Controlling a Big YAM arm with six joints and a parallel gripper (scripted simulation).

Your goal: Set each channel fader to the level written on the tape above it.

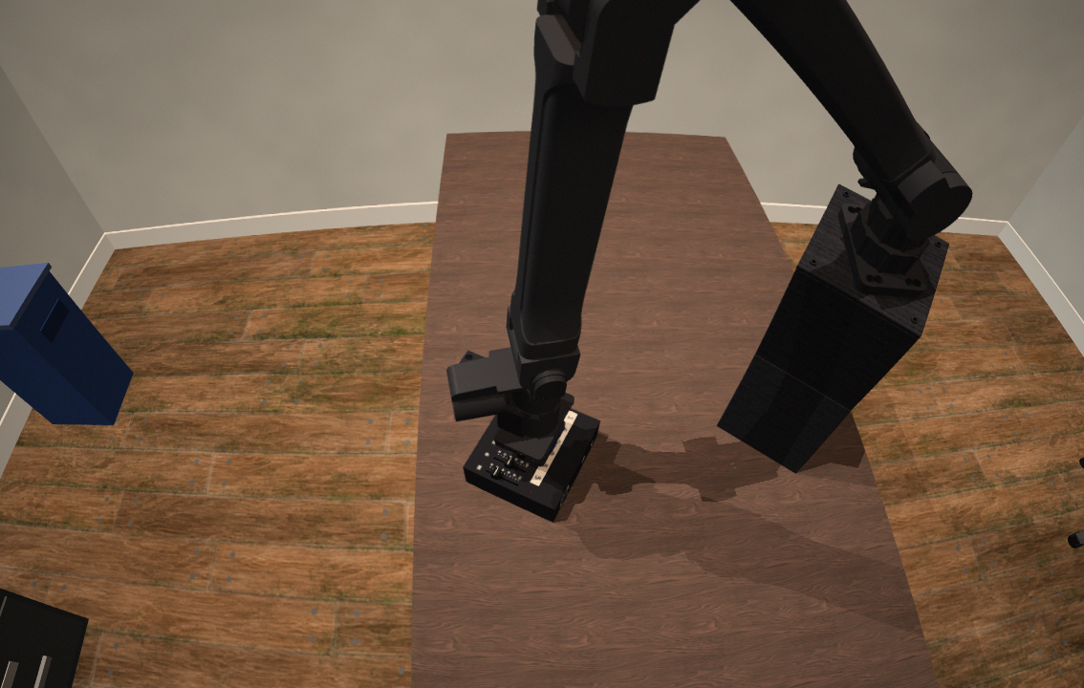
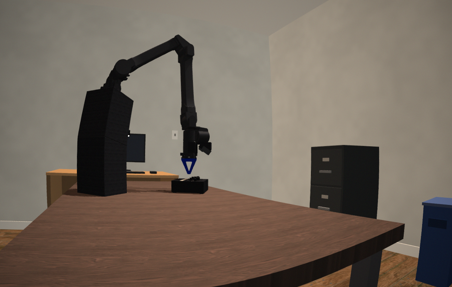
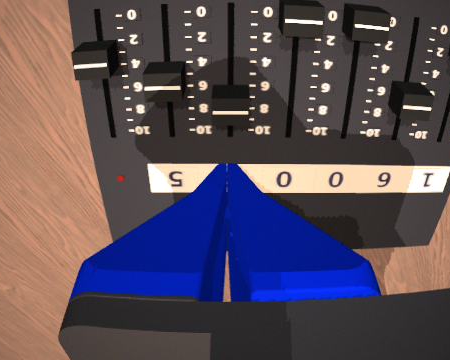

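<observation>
Right now my hand is 2 cm short of the fader 5, 2 cm above it and 1 cm to the left of it. Also, from my hand: fader 4: 4 cm to the right, 4 cm ahead, 2 cm below; then fader 6: 3 cm ahead, 2 cm below, 1 cm to the left; then master fader: 5 cm ahead, 3 cm to the left, 2 cm below.
</observation>
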